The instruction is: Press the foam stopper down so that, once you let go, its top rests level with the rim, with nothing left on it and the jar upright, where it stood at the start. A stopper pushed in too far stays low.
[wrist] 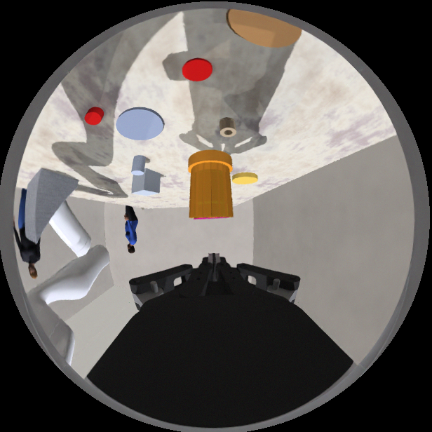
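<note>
The orange jar point(211, 192) stands upright on the pale table, which shows upside down in the wrist view, so the jar's mouth faces the bottom of the view. The foam stopper point(212, 218) shows as a thin magenta strip along the mouth, seen nearly edge-on; its exact height against the rim is hard to tell. My gripper point(213, 260) is shut and empty. Its tips are apart from the jar, beyond the mouth end, with a gap between them and the stopper. Nothing is seen resting on the visible strip of the stopper.
A yellow disc point(245, 178) lies near the jar. A brown ring point(228, 132), red discs point(197, 69) point(94, 116), a blue disc point(140, 124), a tan disc point(265, 27), a small blue cylinder point(139, 165) and a grey-blue block point(146, 183) are around. A grey wedge point(47, 200) is at left.
</note>
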